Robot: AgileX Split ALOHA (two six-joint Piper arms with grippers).
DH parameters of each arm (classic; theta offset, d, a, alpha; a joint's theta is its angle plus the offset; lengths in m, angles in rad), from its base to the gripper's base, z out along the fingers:
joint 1: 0 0.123 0 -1.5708
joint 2: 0.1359 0 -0.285 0
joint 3: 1.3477 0 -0.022 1.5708
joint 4: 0 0.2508 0 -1.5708
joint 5: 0 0 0.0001 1.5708
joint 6: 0 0.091 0 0
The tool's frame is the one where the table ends.
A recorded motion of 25 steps. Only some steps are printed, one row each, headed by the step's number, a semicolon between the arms.
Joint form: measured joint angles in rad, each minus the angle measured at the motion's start. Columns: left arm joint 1, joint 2, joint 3, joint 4, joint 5, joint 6; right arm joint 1, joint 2, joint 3, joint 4, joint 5, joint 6.
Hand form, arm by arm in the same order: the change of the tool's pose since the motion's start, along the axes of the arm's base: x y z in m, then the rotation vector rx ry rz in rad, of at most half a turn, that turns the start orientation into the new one. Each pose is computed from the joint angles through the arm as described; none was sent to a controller.
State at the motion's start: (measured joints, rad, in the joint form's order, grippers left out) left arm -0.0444 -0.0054 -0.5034 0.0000 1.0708 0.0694; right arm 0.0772 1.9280 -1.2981 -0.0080 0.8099 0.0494
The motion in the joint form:
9: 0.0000 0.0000 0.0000 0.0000 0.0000 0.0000; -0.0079 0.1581 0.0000 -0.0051 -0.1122 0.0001
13: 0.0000 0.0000 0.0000 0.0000 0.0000 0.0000; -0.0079 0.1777 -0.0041 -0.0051 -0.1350 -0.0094
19: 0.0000 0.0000 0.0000 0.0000 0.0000 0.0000; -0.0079 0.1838 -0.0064 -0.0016 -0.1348 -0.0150
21: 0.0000 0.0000 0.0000 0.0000 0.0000 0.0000; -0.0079 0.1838 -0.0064 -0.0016 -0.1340 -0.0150
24: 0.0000 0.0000 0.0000 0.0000 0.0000 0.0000; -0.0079 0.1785 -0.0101 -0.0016 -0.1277 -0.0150
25: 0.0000 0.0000 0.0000 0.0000 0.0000 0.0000; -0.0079 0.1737 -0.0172 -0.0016 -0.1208 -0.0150
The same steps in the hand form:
9: 0.0000 0.0000 0.0000 0.0000 0.0000 0.0000; 0.0137 -0.0023 -0.0594 -0.0068 0.0455 -0.0041
13: 0.0000 0.0000 0.0000 0.0000 0.0000 0.0000; 0.0165 -0.0021 -0.0659 -0.0079 0.0382 0.0055
19: 0.0000 0.0000 0.0000 0.0000 0.0000 0.0000; 0.0169 -0.0019 -0.0678 -0.0066 0.0423 0.0087
21: 0.0000 0.0000 0.0000 0.0000 0.0000 0.0000; 0.0168 -0.0019 -0.0678 -0.0067 0.0431 0.0087
24: 0.0000 0.0000 0.0000 0.0000 0.0000 0.0000; 0.0172 -0.0018 -0.0650 -0.0066 0.0404 0.0087
25: 0.0000 0.0000 0.0000 0.0000 0.0000 0.0000; 0.0183 -0.0018 -0.0616 -0.0063 0.0354 0.0086

